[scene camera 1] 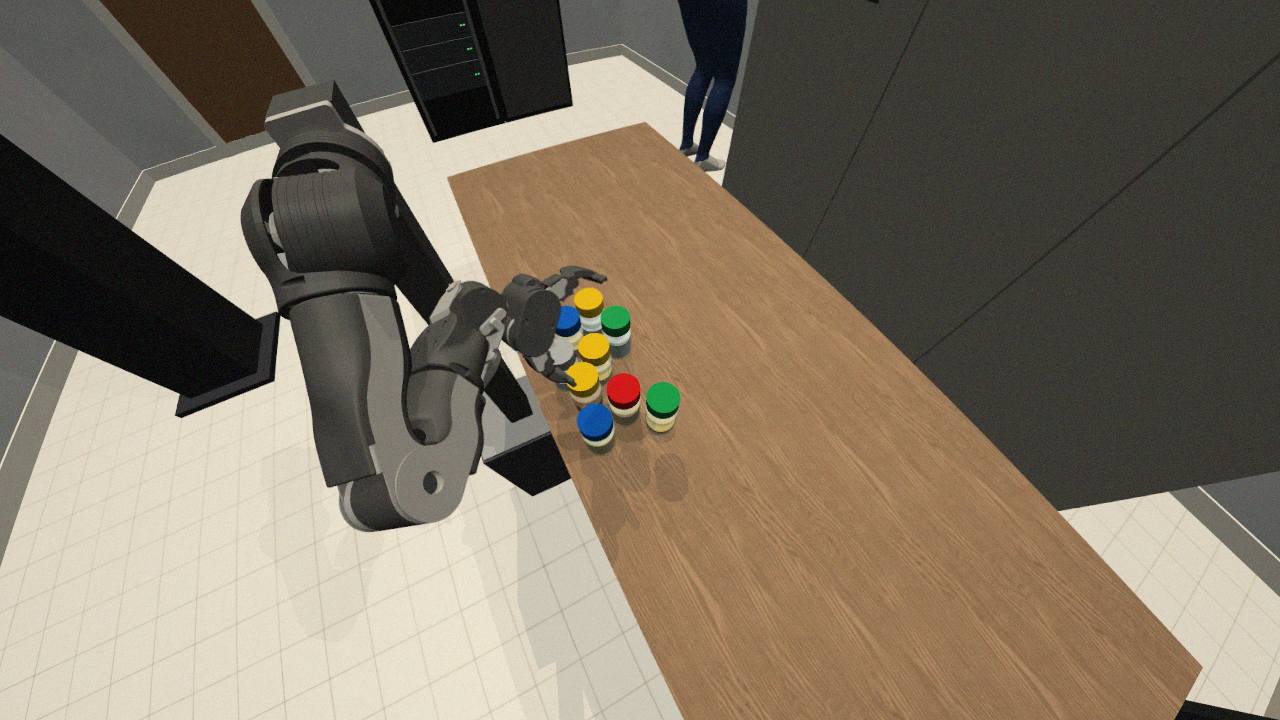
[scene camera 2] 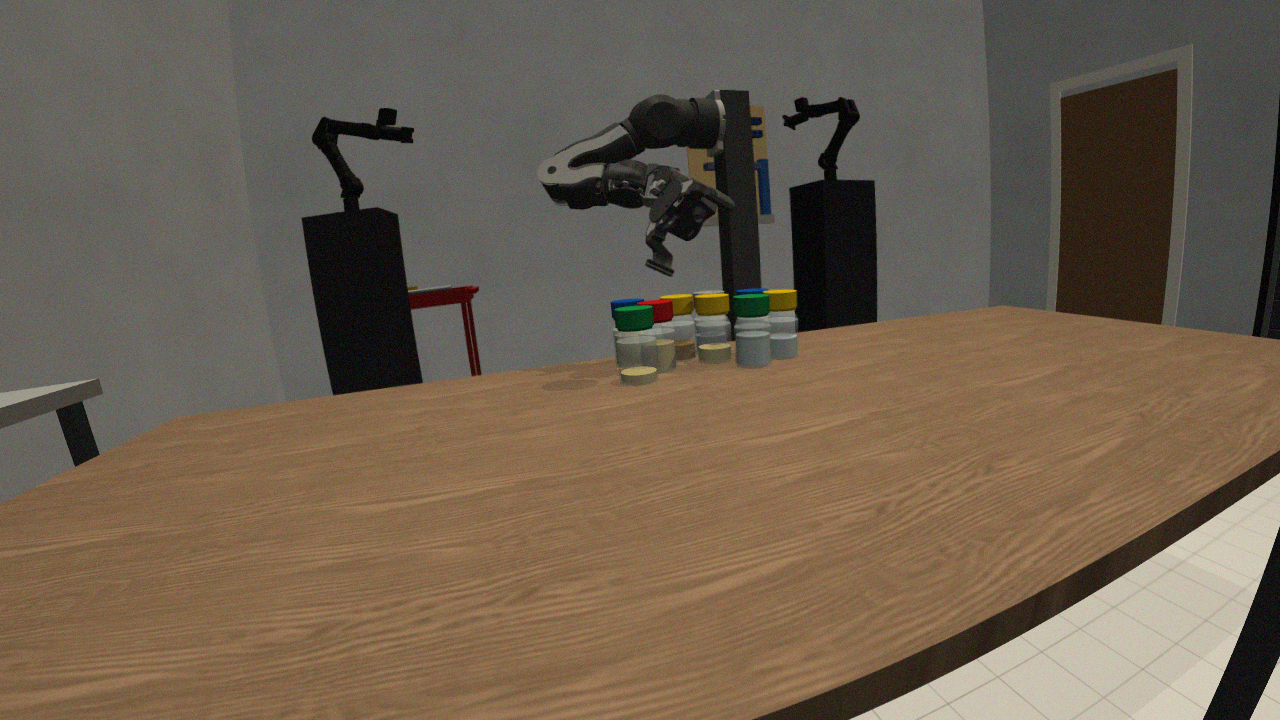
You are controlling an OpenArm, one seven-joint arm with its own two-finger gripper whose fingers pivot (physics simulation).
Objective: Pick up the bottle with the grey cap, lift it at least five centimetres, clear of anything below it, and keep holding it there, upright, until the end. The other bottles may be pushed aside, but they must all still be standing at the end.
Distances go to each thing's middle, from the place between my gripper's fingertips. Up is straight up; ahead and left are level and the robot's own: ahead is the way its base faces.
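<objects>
Green-capped bottle (scene camera 2: 636, 344): from my hand, 8 cm ahead, 11 cm to the right, 14 cm below. Dark box (scene camera 1: 536, 466): from my hand, a good way behind, a good way to the left, well below. Grey-capped bottle (scene camera 1: 562, 351): my hand 14 cm above it, 4 cm past it, 4 cm to the right of it.
</objects>
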